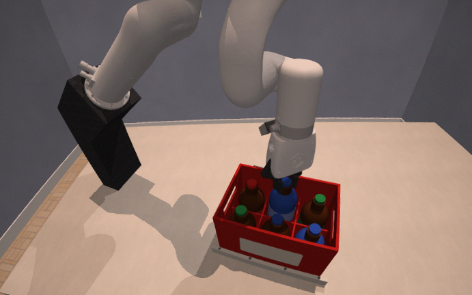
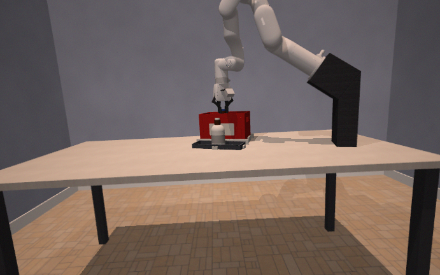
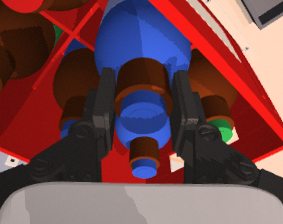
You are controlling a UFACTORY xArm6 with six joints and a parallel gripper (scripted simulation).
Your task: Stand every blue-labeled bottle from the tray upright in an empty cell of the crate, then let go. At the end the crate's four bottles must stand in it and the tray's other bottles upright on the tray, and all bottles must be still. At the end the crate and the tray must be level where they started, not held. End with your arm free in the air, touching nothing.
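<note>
The crate lies 3 cm behind my hand, 3 cm to the right of it and 11 cm below it. Also, from my hand: dark tray: 9 cm ahead, 11 cm to the left, 18 cm below; then white-labeled bottle: 9 cm ahead, 11 cm to the left, 11 cm below.
</note>
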